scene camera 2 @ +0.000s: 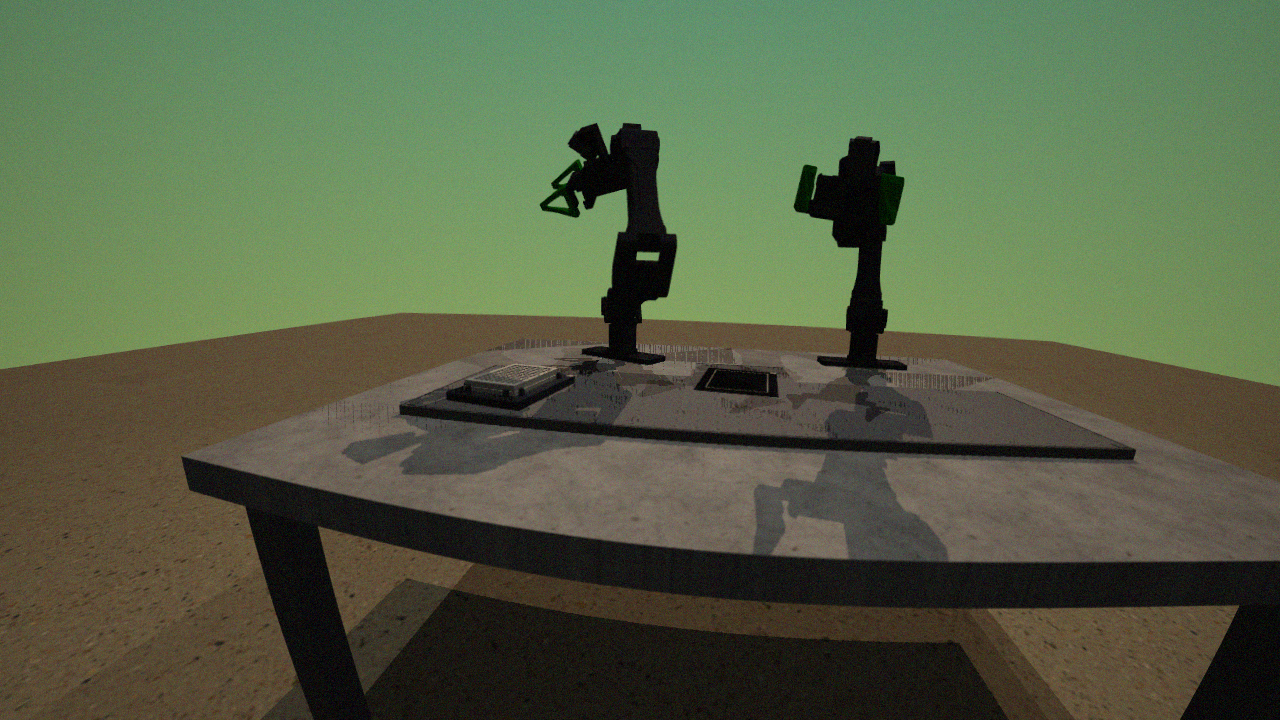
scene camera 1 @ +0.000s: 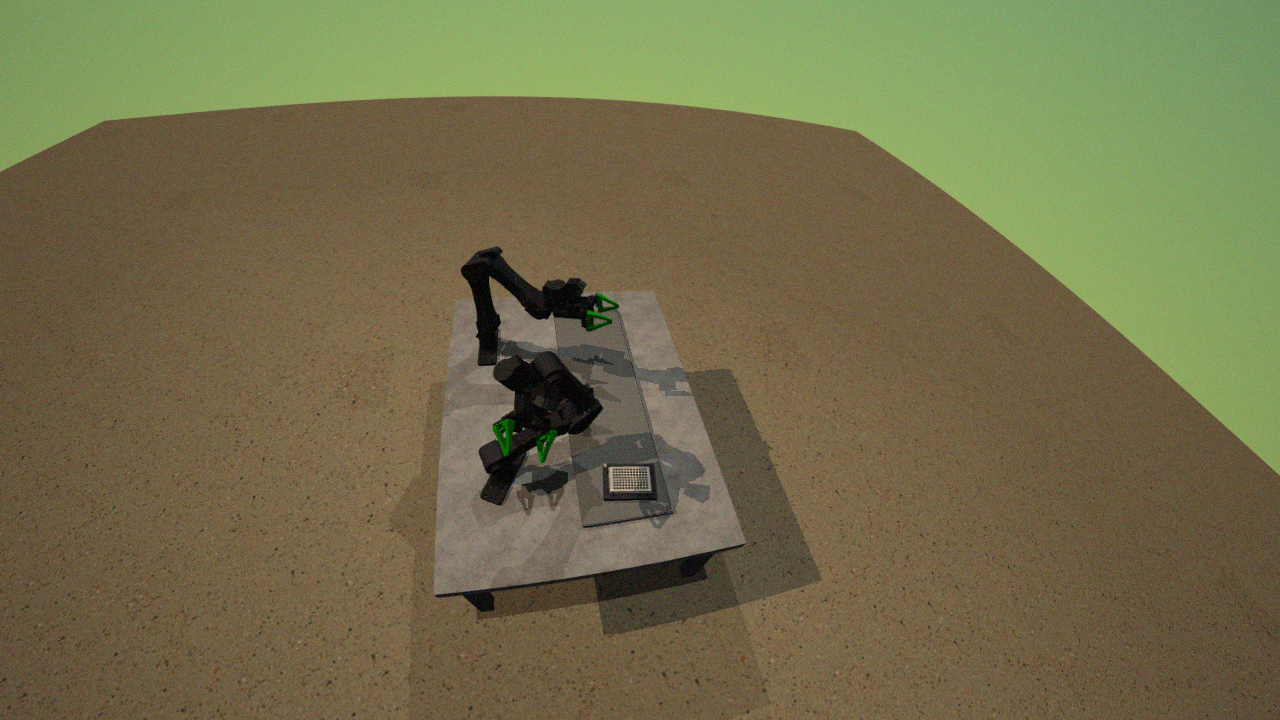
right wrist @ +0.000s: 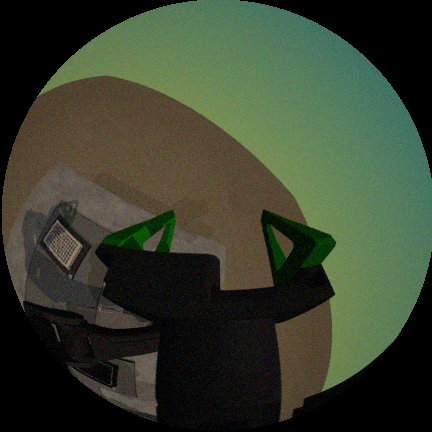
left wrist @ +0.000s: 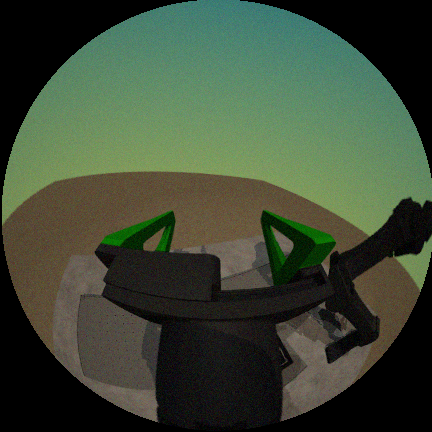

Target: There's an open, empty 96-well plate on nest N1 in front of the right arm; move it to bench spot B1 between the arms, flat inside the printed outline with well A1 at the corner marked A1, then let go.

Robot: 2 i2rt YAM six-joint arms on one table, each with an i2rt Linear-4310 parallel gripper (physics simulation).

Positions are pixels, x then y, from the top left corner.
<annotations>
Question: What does my left gripper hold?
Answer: Nothing.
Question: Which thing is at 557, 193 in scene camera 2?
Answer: My right gripper.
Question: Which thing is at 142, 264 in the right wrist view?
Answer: My right gripper.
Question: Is my right gripper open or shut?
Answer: Open.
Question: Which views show my left gripper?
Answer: Scene camera 2, scene camera 1 and the left wrist view only.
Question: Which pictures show the well plate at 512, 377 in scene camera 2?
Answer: Scene camera 2, scene camera 1 and the right wrist view only.
</annotations>
